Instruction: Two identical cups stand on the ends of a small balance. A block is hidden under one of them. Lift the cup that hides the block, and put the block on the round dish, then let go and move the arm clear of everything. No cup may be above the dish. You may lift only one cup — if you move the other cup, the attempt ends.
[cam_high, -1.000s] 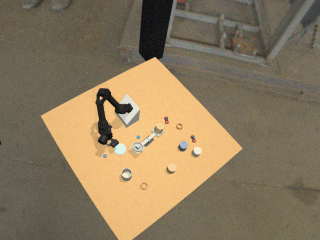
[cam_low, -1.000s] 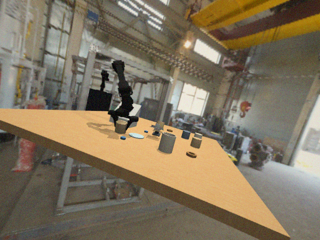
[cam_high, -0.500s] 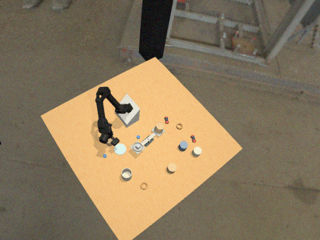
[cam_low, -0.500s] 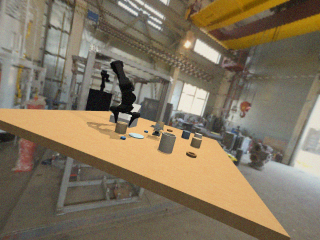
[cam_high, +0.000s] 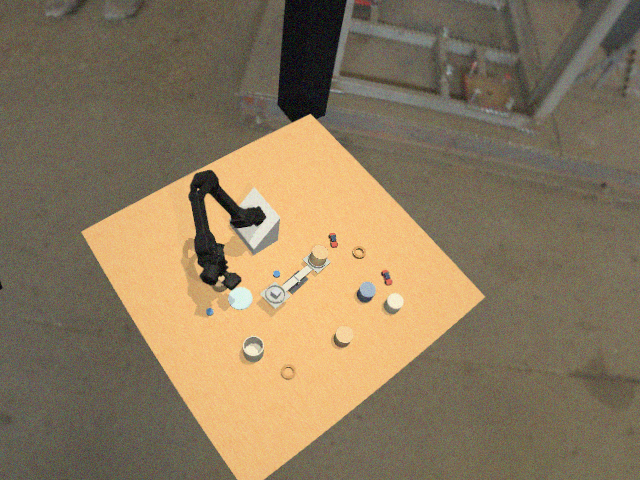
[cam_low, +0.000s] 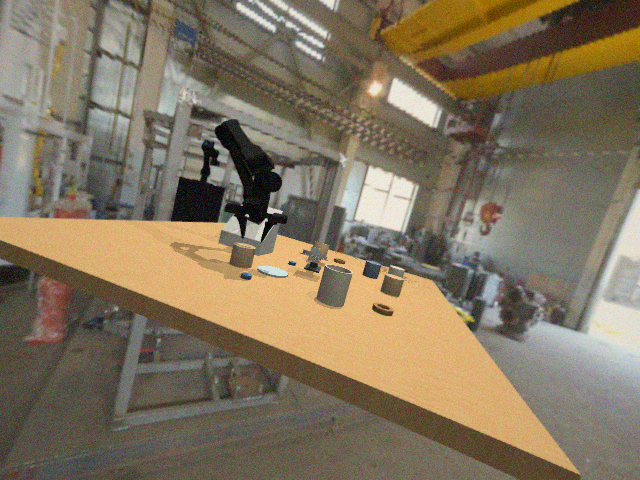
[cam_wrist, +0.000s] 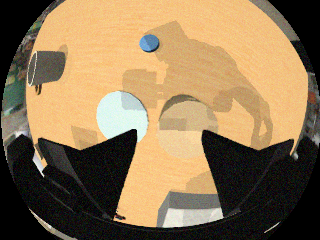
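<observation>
My gripper tip is now 160 mm short of the grey block and 160 mm to the right of it. From my gripper tip the other things lie so: pale blue round dish (80 mm ahead, 40 mm to the left, 90 mm below).
</observation>
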